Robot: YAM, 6 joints.
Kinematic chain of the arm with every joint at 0, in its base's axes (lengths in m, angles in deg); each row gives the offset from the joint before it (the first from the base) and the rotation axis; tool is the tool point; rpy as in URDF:
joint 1: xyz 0 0 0.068 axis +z
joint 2: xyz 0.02 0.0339 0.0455 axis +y
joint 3: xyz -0.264 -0.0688 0 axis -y
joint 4: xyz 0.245 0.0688 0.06 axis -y
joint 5: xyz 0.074 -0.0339 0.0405 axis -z
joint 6: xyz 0.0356 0 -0.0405 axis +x
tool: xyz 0 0 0 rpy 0 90 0
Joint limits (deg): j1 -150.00..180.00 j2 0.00..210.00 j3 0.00..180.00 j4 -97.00..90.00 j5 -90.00..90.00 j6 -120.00..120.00
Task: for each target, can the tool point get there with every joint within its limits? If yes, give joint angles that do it. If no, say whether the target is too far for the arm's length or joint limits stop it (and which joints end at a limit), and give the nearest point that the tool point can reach.
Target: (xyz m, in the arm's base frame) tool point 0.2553 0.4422 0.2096
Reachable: yes | joints 62.41 126.45 96.99 1.49 37.00 78.60
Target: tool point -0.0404 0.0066 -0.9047
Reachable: no: too far | nearest point -0.1639 0.0268 -0.3708 | short by 0.548 m
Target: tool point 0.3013 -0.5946 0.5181
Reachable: no: too far | nearest point 0.2488 -0.4911 0.4455 | short by 0.137 m
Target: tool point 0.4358 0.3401 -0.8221
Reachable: no: too far | nearest point 0.2970 0.2318 -0.3569 | short by 0.497 m
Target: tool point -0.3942 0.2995 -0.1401
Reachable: yes | joints 139.22 175.96 110.74 10.79 -59.44 -19.39
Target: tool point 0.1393 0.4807 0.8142
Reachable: no: too far | nearest point 0.1041 0.3592 0.6296 | short by 0.224 m
